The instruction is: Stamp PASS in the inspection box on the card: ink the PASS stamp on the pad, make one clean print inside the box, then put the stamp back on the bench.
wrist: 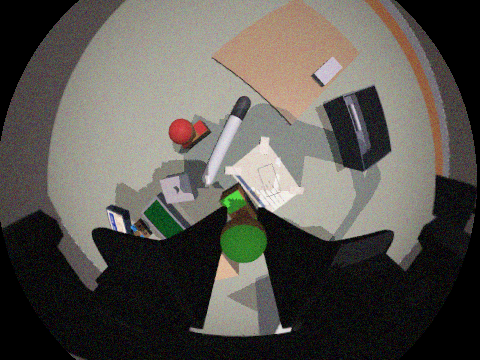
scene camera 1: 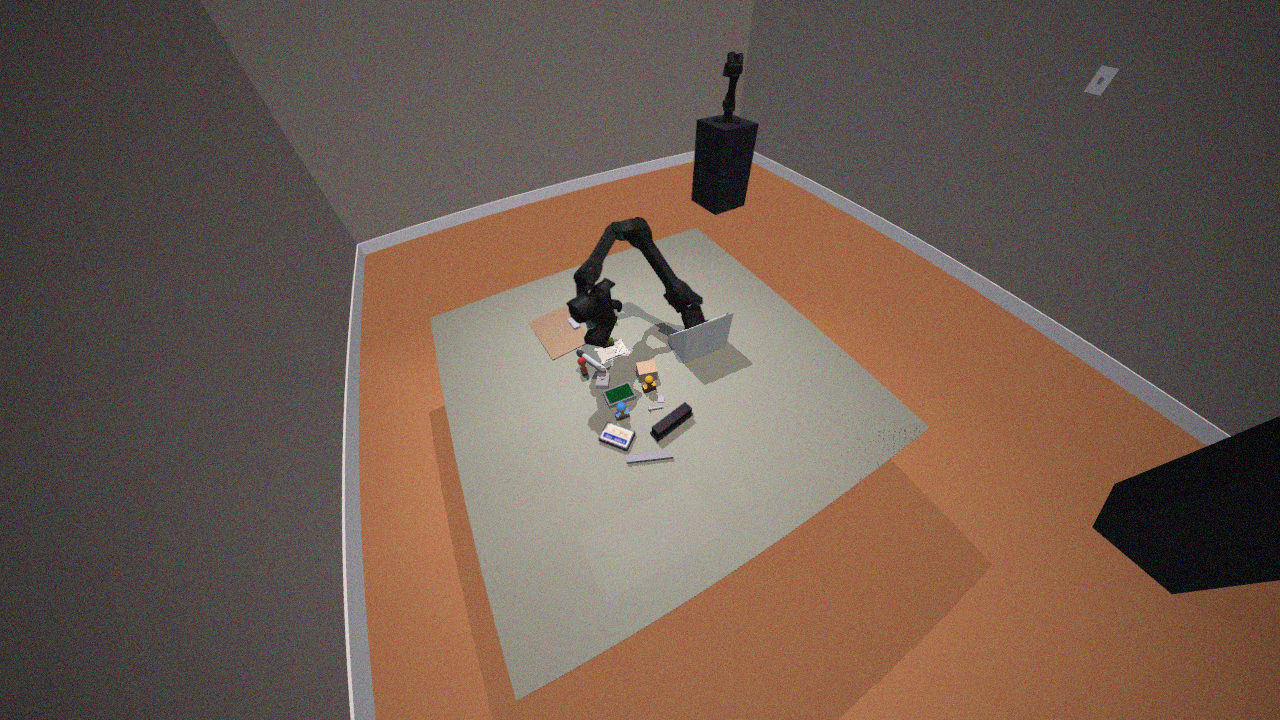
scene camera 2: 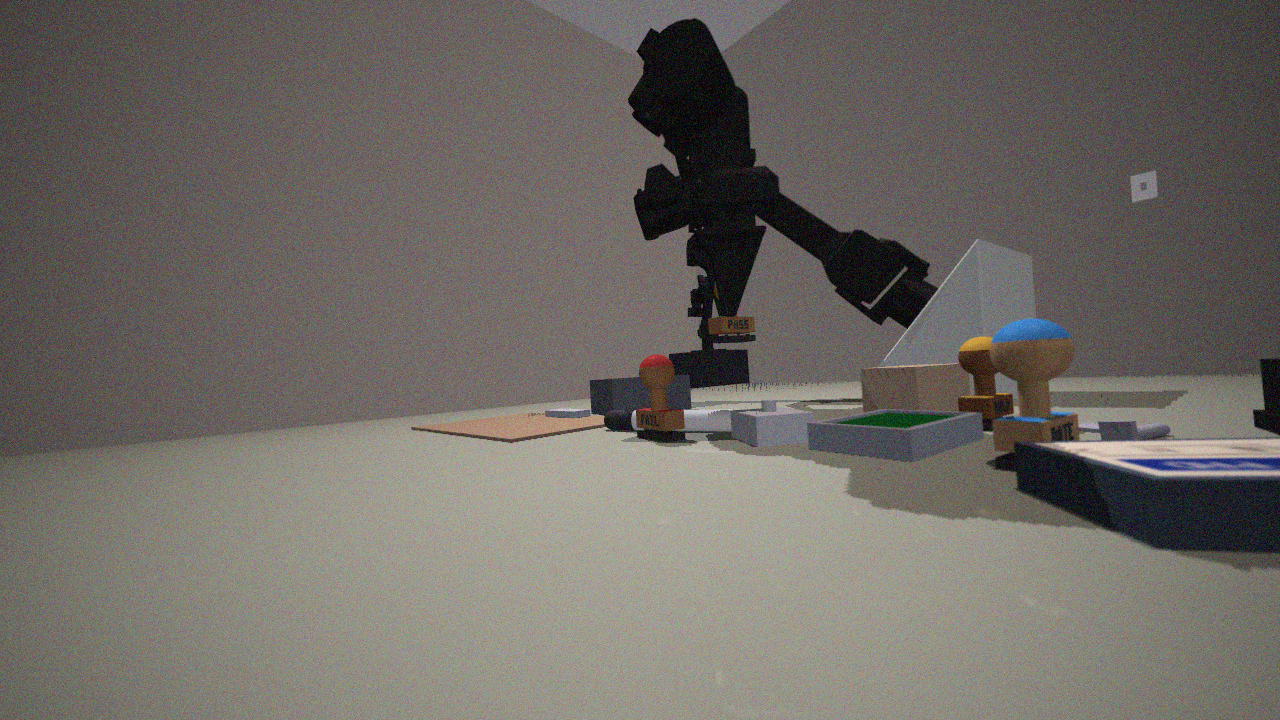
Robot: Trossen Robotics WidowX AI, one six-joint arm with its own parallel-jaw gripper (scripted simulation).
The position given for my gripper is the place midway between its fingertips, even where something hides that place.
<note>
In view: my gripper [scene camera 2: 728, 318], a red stamp [scene camera 2: 656, 372], a brown board [scene camera 2: 512, 428], a white marker [scene camera 2: 695, 420] and a grey block [scene camera 2: 768, 426].
The red stamp also shows in the wrist view [wrist: 181, 131]. The brown board also shows in scene camera 1 [scene camera 1: 558, 332]. The white marker also shows in the wrist view [wrist: 234, 121].
</note>
